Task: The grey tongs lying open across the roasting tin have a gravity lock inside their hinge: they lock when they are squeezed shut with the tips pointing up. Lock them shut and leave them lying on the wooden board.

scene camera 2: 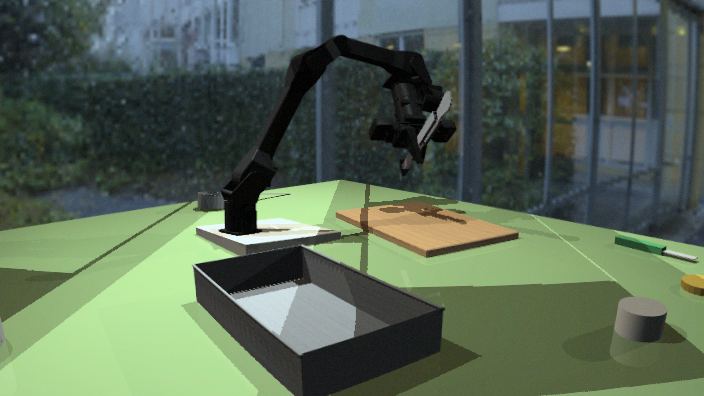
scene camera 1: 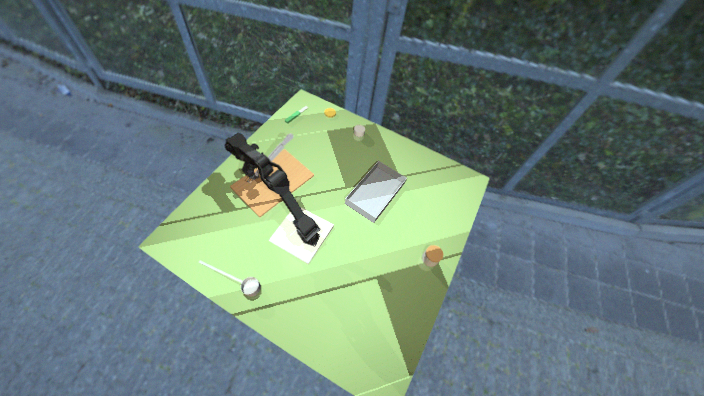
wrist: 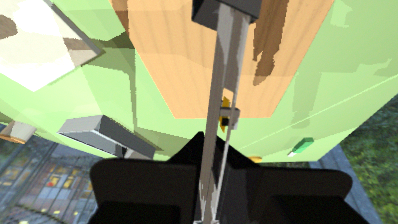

Labels:
same spot on wooden board: [wrist: 178,53] = [scene camera 2: 400,224]
same spot on roasting tin: [scene camera 1: 370,197] = [scene camera 2: 293,314]

